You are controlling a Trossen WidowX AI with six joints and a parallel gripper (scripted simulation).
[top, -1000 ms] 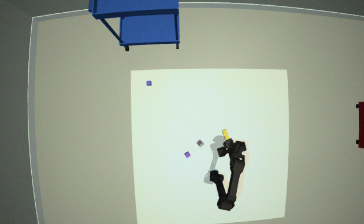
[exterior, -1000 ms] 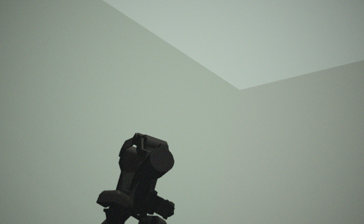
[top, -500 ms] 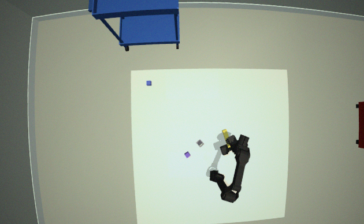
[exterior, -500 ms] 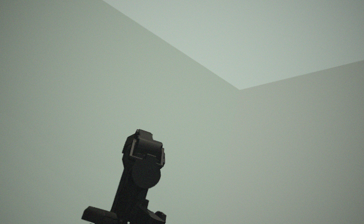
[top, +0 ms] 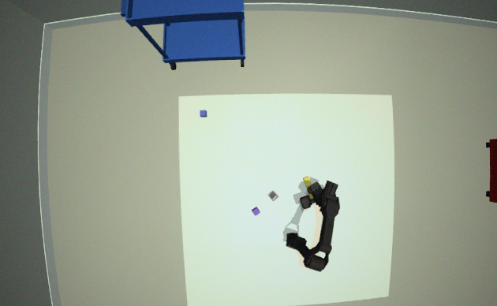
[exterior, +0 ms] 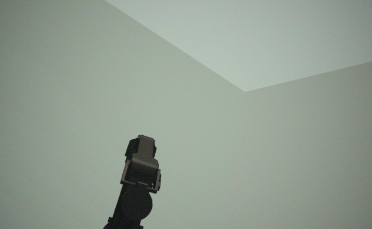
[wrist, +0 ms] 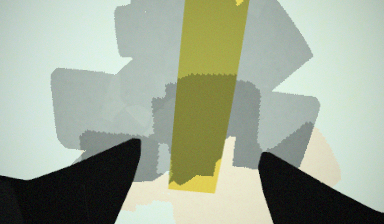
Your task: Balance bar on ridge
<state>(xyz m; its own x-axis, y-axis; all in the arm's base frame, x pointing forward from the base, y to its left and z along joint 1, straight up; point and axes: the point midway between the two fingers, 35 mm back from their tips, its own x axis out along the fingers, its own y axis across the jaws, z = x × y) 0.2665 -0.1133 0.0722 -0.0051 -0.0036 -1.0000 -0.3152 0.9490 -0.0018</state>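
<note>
Right now the yellow bar is 3 cm ahead of my gripper tip, 1 cm to the left of it and 3 cm below it. Also, from my gripper tip: purple block: 9 cm behind, 33 cm to the left, 2 cm below; blue cube: 47 cm ahead, 61 cm to the left, 2 cm below.
</note>
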